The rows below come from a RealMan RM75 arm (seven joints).
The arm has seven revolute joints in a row. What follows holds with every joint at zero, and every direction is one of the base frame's.
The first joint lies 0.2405 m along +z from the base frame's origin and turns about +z.
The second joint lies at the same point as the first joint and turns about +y.
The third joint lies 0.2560 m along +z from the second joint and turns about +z.
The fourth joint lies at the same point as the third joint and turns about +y.
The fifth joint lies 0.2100 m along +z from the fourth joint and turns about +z.
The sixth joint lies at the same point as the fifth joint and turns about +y.
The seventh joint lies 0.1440 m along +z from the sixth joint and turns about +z.
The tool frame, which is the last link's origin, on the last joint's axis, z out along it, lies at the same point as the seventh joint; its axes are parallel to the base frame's.
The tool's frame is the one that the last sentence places.
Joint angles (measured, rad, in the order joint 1, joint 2, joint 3, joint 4, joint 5, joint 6, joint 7), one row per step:
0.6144 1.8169 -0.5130 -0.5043 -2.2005 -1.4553 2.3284
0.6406 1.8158 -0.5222 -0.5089 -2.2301 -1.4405 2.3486
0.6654 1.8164 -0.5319 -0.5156 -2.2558 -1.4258 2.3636
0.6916 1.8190 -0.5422 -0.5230 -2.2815 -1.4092 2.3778
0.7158 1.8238 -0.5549 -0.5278 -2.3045 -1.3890 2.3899
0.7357 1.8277 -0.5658 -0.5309 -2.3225 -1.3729 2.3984
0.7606 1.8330 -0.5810 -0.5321 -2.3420 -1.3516 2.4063
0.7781 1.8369 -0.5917 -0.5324 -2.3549 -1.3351 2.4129
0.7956 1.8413 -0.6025 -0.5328 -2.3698 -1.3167 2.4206
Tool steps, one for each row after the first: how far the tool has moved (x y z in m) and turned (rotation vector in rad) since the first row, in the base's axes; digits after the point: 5 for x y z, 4 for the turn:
-0.00543 0.00779 -0.00057 -0.0136 -0.0293 0.0015
-0.01126 0.01543 -0.00114 -0.0226 -0.0589 0.0083
-0.01795 0.02351 -0.00232 -0.0297 -0.0896 0.0174
-0.02418 0.03090 -0.00489 -0.0356 -0.1196 0.0257
-0.02955 0.03683 -0.00707 -0.0400 -0.1441 0.0344
-0.03658 0.04408 -0.01044 -0.0447 -0.1736 0.0477
-0.04163 0.04924 -0.01282 -0.0461 -0.1937 0.0561
-0.04649 0.05440 -0.01529 -0.0467 -0.2158 0.0632

